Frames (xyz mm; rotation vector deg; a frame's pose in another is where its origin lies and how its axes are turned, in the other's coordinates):
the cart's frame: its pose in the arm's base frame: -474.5 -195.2 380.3 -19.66 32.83 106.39
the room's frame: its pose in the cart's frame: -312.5 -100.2 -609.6 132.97 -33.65 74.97
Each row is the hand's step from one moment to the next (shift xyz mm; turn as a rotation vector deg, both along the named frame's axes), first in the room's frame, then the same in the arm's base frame.
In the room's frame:
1: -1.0 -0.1 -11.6 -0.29 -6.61 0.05
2: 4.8 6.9 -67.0 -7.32 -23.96 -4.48
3: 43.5 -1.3 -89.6 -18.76 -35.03 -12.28
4: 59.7 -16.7 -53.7 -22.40 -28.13 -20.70
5: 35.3 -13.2 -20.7 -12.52 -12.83 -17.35
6: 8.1 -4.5 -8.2 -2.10 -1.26 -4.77
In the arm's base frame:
1: -2.9 -6.0 9.5 -6.40 0.61 -1.55
2: -9.5 -26.4 61.4 -24.46 -5.42 -4.50
3: -22.3 -1.1 97.1 -37.29 -17.62 -5.36
4: -28.2 31.2 70.4 -32.71 -25.47 1.65
5: -17.2 23.8 31.4 -16.88 -17.17 6.51
6: -6.2 4.1 9.9 -2.42 -3.82 2.88

